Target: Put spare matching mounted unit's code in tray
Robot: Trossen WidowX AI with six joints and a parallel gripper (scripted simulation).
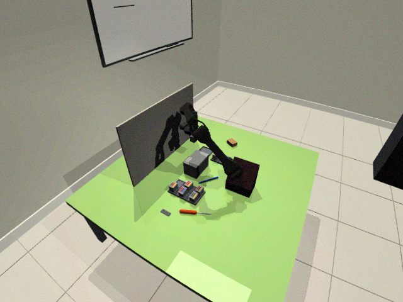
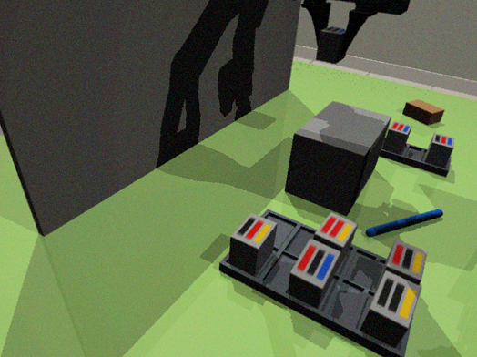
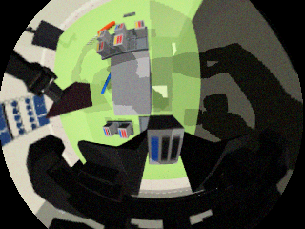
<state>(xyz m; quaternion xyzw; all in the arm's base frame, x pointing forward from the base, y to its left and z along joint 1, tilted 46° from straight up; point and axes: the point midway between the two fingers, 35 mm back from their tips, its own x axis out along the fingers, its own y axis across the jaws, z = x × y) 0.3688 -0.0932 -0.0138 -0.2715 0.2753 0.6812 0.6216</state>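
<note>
Now: gripper tip 20 mm past the dark tray, 100 mm to the left of it and 170 mm above it. The rest, counted from my gripper tip: brown block: 150 mm behind, 310 mm to the right, 160 mm below; then blue pen: 200 mm behind, 130 mm to the left, 170 mm below.
</note>
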